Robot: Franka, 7 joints.
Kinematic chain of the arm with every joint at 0, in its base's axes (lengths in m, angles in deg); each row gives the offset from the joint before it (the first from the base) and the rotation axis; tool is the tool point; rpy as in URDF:
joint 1: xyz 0 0 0.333 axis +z
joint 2: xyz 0 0 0 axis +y
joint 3: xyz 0 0 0.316 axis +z
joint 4: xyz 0.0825 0 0 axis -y
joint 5: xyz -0.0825 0 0.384 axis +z
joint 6: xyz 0 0 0 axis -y
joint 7: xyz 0.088 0 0 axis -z
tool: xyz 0 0 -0.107 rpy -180 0 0
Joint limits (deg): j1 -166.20..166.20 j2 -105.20..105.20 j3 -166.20..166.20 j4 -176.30..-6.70 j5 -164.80..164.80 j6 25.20..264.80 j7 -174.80..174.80
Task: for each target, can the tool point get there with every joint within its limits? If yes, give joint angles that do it. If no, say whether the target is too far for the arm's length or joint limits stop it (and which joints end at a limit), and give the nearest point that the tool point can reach.
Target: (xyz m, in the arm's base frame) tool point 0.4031 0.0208 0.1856
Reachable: yes | joints -47.86 40.37 63.51 -131.91 -63.39 65.17 143.21
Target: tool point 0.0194 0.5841 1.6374
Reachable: no: too far | nearest point 0.0116 0.3506 1.1159 | short by 0.571 m
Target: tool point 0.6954 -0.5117 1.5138
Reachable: no: too far | nearest point 0.4078 -0.3001 1.0255 | short by 0.605 m
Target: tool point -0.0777 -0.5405 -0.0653
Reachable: yes | joints -105.63 69.24 0.03 -86.26 -132.64 184.32 132.48
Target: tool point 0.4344 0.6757 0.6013
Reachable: yes | joints -97.73 -69.44 94.81 -37.81 -82.67 130.49 29.86
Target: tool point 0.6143 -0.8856 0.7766
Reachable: no: too far | nearest point 0.4522 -0.6519 0.6595 | short by 0.308 m
